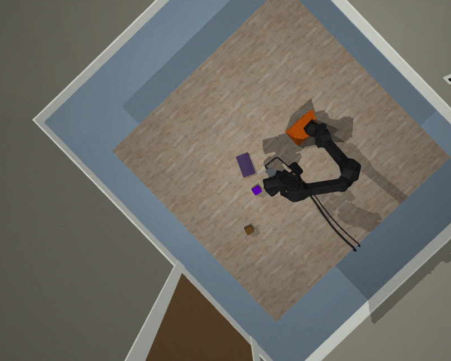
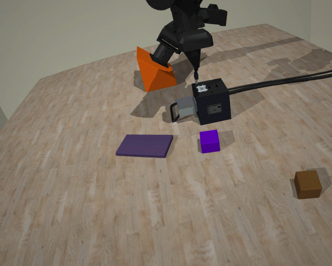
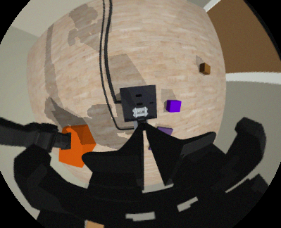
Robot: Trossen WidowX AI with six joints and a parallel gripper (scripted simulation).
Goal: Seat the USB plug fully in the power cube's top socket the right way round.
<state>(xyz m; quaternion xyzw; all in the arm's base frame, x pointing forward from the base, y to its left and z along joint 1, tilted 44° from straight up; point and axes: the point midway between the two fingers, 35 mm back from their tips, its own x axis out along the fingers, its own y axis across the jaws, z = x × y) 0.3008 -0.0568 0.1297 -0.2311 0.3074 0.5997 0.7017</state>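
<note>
Now: gripper tip 6 cm above the white-rimmed USB socket. From my gripper tip the other things lie so: silver USB plug 2 cm below; purple cube 12 cm below, 12 cm ahead, 3 cm to the right; flat purple slab 16 cm to the right, 13 cm below, 6 cm ahead.
</note>
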